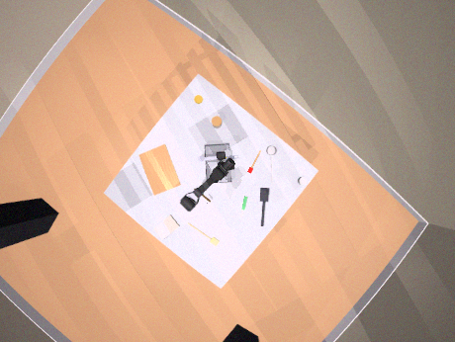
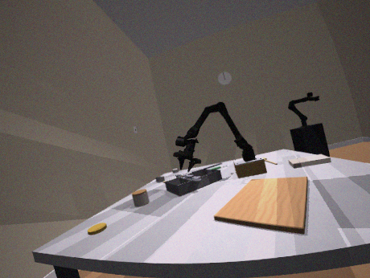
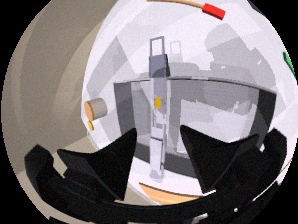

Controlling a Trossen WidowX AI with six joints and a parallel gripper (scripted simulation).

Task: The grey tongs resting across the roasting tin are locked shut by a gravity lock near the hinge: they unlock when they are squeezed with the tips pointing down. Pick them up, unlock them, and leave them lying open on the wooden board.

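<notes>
The yellow lock piece is 3 cm ahead of my gripper tip, 1 cm to the right of it and 3 cm below it. From my gripper tip the other things lie so: roasting tin: 4 cm behind, 1 cm to the left, 7 cm below; black spatula: 10 cm behind, 48 cm to the right, 10 cm below; red-tipped brush: 12 cm ahead, 22 cm to the right, 9 cm below.
</notes>
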